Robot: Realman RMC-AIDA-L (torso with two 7-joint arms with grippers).
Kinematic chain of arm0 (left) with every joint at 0, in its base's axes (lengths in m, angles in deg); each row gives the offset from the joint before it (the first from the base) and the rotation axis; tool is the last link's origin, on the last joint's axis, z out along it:
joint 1: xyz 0 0 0.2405 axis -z
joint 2: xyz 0 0 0 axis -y
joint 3: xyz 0 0 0.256 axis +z
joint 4: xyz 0 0 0 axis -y
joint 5: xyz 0 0 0.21 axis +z
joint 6: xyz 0 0 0 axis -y
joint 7: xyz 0 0 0.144 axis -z
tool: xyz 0 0 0
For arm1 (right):
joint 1: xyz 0 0 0.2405 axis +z
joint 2: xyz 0 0 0 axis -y
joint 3: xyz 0 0 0.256 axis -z
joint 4: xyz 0 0 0 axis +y
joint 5: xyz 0 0 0.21 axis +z
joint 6: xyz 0 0 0 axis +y
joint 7: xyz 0 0 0.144 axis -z
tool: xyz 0 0 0
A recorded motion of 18 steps. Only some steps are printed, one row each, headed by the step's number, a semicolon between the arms.
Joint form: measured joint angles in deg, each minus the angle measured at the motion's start. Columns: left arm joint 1, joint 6, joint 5, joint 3, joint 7, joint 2, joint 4; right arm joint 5, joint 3, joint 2, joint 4, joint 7, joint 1, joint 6.
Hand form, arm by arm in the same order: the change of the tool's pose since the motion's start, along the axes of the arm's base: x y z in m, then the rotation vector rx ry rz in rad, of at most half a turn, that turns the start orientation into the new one. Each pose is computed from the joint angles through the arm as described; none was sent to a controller.
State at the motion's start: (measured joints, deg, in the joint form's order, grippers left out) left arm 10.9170 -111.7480 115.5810 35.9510 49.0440 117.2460 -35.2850; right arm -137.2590 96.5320 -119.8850 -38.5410 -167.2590 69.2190 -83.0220
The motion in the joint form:
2: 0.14 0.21 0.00 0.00 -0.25 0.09 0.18; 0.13 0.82 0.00 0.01 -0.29 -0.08 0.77
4: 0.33 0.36 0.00 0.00 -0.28 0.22 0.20; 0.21 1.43 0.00 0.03 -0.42 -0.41 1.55
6: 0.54 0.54 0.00 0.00 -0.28 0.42 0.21; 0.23 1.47 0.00 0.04 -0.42 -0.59 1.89
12: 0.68 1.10 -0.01 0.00 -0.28 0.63 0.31; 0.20 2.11 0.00 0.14 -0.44 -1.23 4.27
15: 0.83 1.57 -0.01 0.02 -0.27 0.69 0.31; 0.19 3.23 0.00 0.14 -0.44 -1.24 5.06
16: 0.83 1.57 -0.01 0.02 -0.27 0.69 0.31; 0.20 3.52 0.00 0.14 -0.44 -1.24 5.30
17: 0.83 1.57 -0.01 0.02 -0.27 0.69 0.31; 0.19 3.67 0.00 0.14 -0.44 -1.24 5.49
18: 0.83 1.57 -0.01 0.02 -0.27 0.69 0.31; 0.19 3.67 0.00 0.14 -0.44 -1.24 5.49
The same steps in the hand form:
2: 0.0004 0.0008 -0.0011 0.0024 -0.0001 -0.0023; 0.0008 0.0004 -0.0014 0.0069 -0.0025 0.0069
4: 0.0013 0.0020 -0.0021 0.0033 -0.0006 -0.0044; 0.0030 0.0008 -0.0027 0.0137 -0.0027 0.0102
6: 0.0025 0.0033 -0.0035 0.0039 -0.0020 -0.0063; 0.0039 0.0011 -0.0030 0.0174 0.0003 0.0099
12: 0.0028 0.0047 -0.0054 0.0070 0.0000 -0.0025; 0.0069 0.0043 -0.0055 0.0422 0.0131 0.0227
15: 0.0027 0.0062 -0.0061 0.0100 0.0048 -0.0007; 0.0078 0.0047 -0.0070 0.0449 0.0052 0.0393
16: 0.0027 0.0062 -0.0061 0.0100 0.0048 -0.0007; 0.0079 0.0049 -0.0074 0.0459 0.0038 0.0439
17: 0.0027 0.0062 -0.0061 0.0100 0.0048 -0.0007; 0.0079 0.0051 -0.0076 0.0473 0.0034 0.0469
18: 0.0027 0.0062 -0.0061 0.0100 0.0048 -0.0007; 0.0079 0.0051 -0.0076 0.0473 0.0034 0.0469

